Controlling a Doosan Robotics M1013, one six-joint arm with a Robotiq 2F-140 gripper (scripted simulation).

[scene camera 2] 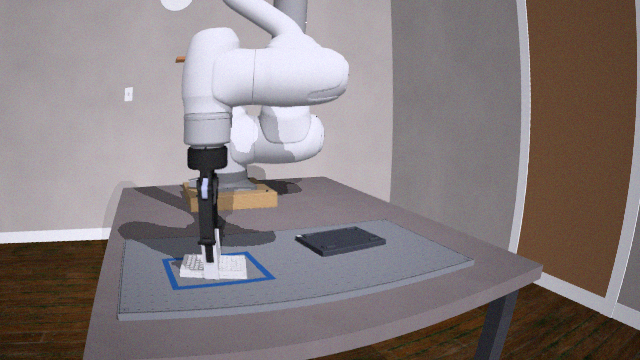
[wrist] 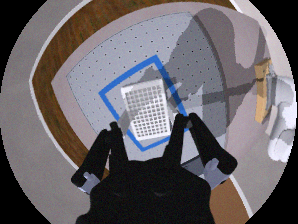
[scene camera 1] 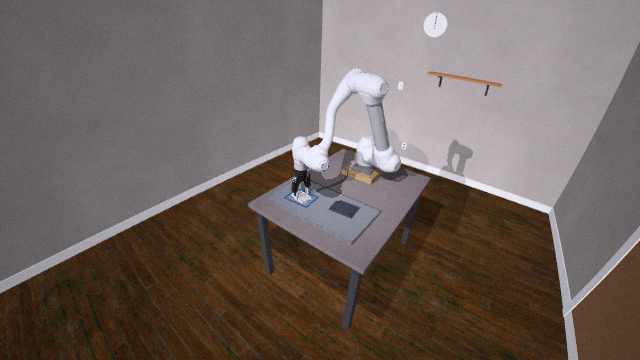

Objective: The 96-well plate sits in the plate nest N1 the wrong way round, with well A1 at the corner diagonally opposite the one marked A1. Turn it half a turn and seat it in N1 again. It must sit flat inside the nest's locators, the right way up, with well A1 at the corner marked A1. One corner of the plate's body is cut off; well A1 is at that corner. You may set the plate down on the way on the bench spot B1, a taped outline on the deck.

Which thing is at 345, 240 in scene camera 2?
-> A dark plate nest N1.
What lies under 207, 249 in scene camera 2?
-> My gripper.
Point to a white 96-well plate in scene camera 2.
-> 230, 267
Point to a white 96-well plate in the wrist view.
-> At 141, 116
